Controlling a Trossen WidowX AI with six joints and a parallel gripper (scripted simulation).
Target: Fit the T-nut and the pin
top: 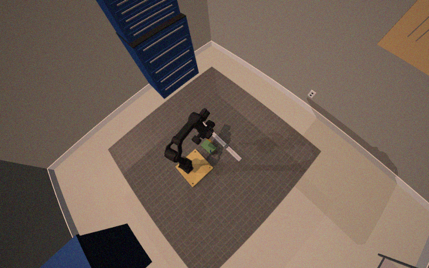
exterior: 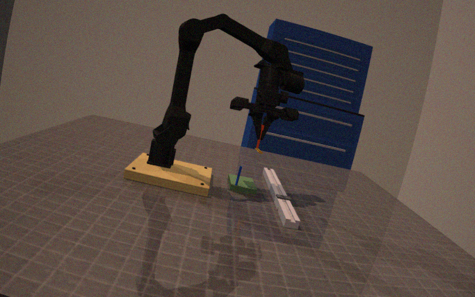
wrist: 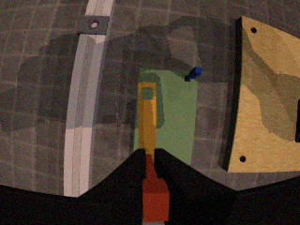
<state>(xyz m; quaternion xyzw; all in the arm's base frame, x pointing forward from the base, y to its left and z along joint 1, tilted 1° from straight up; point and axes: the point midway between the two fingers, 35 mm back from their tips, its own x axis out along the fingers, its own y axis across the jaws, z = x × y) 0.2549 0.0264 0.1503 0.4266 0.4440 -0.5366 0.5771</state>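
Now: the blue pin 110 mm below my gripper tip, 60 mm to the right of it and 50 mm behind it. The rest, counted from my gripper tip: brass T-nut: 20 mm to the right; green tray: 130 mm below, 40 mm to the right, 40 mm behind.
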